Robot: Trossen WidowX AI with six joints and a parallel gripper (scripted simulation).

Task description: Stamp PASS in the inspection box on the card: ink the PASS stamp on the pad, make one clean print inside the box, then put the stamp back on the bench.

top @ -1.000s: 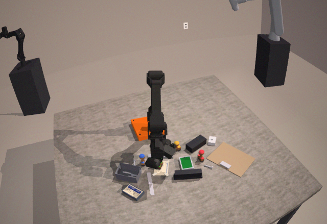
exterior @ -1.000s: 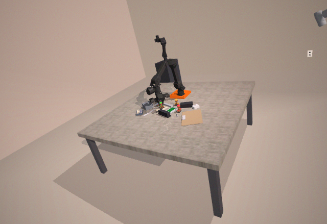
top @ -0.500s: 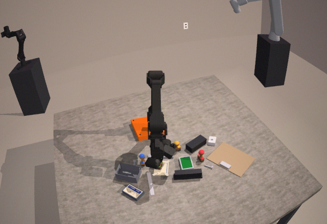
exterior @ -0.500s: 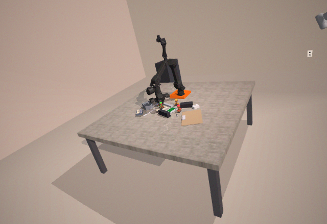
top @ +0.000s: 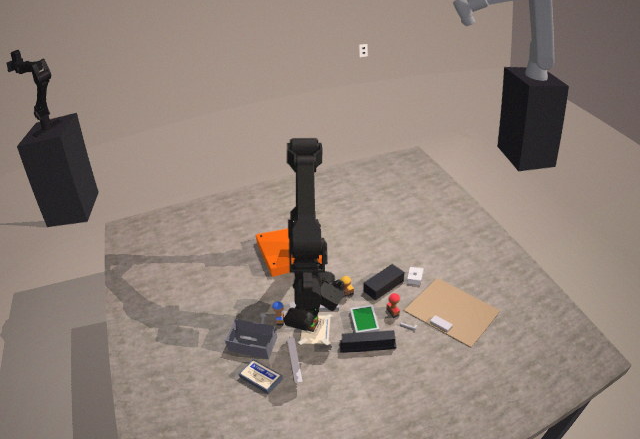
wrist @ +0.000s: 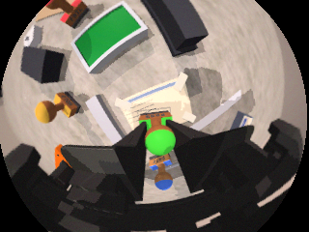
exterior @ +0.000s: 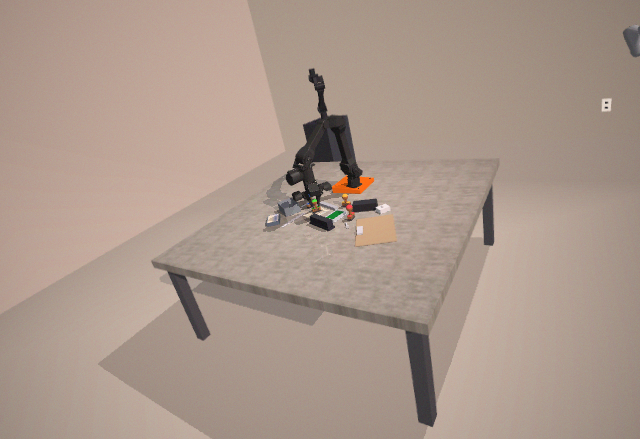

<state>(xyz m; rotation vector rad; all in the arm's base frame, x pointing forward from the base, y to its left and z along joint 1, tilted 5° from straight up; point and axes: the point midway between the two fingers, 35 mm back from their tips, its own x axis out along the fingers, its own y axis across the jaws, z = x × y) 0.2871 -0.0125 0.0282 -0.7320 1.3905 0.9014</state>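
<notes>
The cream card is 10 mm ahead of my gripper tip and 30 mm below it. Also, from my gripper tip: blue stamp: 40 mm behind, 80 mm to the right, 10 mm below; then green-topped stamp: right at my gripper tip; then white strip: 100 mm ahead, 60 mm to the right, 30 mm below.
</notes>
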